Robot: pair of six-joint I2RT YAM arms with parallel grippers.
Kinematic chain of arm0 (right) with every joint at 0, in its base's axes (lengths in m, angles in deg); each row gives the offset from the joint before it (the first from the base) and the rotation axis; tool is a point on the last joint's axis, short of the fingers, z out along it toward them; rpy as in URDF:
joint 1: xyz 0 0 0.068 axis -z
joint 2: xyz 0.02 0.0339 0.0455 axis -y
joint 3: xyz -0.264 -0.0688 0 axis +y
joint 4: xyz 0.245 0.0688 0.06 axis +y
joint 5: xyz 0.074 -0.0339 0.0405 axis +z
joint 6: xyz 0.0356 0 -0.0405 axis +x
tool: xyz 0 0 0 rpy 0 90 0
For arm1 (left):
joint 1: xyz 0 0 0.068 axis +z
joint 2: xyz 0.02 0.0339 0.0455 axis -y
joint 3: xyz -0.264 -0.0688 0 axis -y
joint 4: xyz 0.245 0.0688 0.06 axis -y
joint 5: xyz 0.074 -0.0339 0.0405 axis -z
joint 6: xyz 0.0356 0 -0.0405 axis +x
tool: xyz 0 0 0 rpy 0 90 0
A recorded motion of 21 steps. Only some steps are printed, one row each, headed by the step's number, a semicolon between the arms.
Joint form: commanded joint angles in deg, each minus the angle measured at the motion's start. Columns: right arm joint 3, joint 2, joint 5, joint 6, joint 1, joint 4; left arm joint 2, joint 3, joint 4, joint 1, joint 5, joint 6.
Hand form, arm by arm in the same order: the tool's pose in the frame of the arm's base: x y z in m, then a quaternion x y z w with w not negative. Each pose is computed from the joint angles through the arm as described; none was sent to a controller.
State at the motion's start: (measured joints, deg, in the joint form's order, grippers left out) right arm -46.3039 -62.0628 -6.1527 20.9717 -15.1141 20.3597; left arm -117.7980 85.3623 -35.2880 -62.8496 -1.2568 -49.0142
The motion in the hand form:
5: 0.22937 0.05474 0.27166 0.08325 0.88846 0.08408 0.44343; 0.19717 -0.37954 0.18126 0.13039 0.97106 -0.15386 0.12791
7: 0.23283 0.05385 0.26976 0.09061 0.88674 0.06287 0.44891; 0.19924 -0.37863 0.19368 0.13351 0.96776 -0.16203 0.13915
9: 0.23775 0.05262 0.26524 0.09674 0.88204 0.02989 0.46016; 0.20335 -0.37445 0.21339 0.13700 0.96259 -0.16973 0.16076
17: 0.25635 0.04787 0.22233 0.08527 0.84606 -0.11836 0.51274; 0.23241 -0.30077 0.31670 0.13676 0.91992 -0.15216 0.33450
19: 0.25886 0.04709 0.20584 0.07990 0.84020 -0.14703 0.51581; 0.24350 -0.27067 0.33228 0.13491 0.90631 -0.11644 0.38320
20: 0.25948 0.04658 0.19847 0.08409 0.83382 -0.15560 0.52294; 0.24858 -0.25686 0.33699 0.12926 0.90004 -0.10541 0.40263
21: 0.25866 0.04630 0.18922 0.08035 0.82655 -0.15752 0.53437; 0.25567 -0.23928 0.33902 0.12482 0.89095 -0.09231 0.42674
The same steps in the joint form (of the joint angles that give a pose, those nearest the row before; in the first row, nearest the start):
5: 0.25 0.06 -1.20 0.57 0.58 0.38; 0.43 3.12 -2.81 0.15 -0.62 1.99
7: 0.26 -0.81 -3.81 0.19 0.61 -0.45; 1.59 4.01 -3.31 0.42 -0.92 2.77
9: 0.87 -2.00 -7.71 -1.01 0.63 -2.69; 3.63 5.18 -4.22 1.09 -1.97 4.22
17: 9.39 -8.71 -23.16 -11.96 0.70 -23.45; 19.67 4.35 -5.08 9.25 -12.72 17.60
19: 12.16 -11.32 -25.79 -14.45 0.70 -29.57; 23.88 2.15 -3.76 13.13 -16.36 23.49
20: 13.72 -12.52 -27.01 -14.97 0.70 -33.45; 25.78 0.63 -2.28 15.09 -17.34 25.63
21: 16.10 -13.76 -27.14 -16.23 0.70 -39.00; 28.12 -2.14 0.79 17.82 -18.02 28.80

